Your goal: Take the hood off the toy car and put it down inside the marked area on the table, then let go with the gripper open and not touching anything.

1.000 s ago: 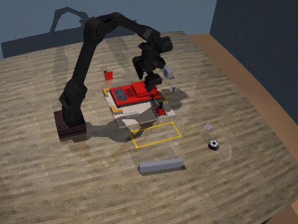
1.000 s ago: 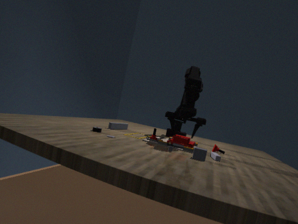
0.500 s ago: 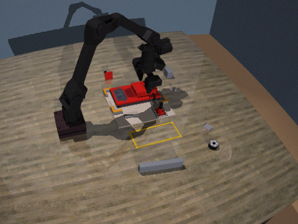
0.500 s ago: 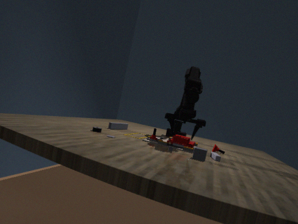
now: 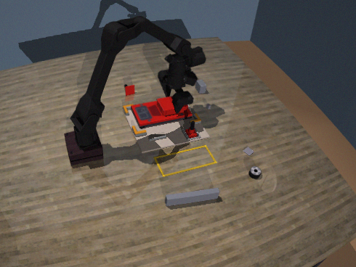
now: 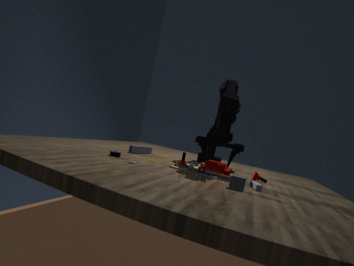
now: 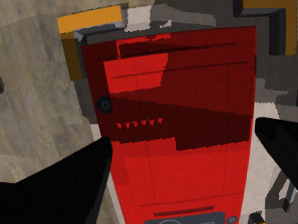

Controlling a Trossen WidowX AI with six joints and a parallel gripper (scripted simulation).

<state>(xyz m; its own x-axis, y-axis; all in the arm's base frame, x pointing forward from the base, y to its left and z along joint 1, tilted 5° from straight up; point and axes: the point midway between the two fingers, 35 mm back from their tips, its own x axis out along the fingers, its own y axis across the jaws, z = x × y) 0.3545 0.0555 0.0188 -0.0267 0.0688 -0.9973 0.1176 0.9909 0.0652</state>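
The red hood panel lies right at my gripper tip. Round my gripper tip: beige plate: 40 mm behind, 30 mm to the right, 30 mm below; black wheel: 380 mm to the right, 110 mm ahead, 30 mm below; grey tile: 280 mm to the right, 150 mm ahead, 40 mm below.
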